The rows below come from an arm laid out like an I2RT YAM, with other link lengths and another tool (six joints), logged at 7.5 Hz.
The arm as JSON. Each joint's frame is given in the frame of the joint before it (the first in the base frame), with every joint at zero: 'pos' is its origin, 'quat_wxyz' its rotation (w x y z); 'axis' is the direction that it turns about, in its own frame. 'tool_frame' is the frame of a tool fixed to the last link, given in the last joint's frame.
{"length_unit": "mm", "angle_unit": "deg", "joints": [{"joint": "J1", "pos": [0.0, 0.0, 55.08], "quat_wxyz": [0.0, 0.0, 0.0, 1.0], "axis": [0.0, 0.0, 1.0]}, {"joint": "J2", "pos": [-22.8, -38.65, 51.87], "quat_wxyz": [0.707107, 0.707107, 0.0, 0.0], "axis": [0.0, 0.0, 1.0]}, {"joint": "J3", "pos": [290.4, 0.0, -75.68], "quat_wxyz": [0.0, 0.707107, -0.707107, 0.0], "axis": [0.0, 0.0, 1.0]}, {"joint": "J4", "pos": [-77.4, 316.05, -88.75], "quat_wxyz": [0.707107, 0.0, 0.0, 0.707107], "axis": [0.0, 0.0, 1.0]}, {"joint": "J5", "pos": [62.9, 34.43, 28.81], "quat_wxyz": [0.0, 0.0, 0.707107, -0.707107], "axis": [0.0, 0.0, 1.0]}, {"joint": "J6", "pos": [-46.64, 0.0, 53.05], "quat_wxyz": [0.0, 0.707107, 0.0, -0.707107], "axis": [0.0, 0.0, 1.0]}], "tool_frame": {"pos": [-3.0, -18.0, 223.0], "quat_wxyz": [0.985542, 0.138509, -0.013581, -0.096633]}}
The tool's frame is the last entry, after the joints.
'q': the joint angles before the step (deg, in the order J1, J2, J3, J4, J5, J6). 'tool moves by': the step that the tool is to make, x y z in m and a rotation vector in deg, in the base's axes. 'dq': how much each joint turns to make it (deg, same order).
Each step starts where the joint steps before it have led.
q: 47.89 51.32 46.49 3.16 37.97 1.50
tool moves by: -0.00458 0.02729 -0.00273 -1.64 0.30 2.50
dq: 2.90 2.90 1.58 0.53 0.43 -1.05
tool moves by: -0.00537 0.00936 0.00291 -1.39 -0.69 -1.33
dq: 3.60 2.11 1.23 1.23 4.98 -1.58
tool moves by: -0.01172 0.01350 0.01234 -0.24 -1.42 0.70
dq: 3.44 0.80 1.15 1.49 2.77 -1.77
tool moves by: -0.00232 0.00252 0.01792 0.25 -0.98 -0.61
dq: 1.23 0.96 2.54 -0.08 1.83 -1.06
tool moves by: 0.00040 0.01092 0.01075 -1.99 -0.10 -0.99
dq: 1.84 3.33 4.13 -1.15 2.81 -1.74
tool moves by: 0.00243 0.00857 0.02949 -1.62 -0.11 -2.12
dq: 1.76 4.65 8.32 -3.84 3.87 -1.51
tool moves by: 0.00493 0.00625 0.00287 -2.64 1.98 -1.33
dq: 0.44 3.80 5.92 -6.25 1.76 1.06
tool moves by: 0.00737 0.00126 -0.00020 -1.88 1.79 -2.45
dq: 0.09 3.86 5.27 -5.45 2.46 1.84
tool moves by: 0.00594 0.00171 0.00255 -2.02 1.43 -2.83
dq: 0.44 4.39 6.05 -5.71 3.16 1.84
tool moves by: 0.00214 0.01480 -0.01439 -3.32 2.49 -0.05
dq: 0.70 4.22 4.33 -5.98 0.54 2.03
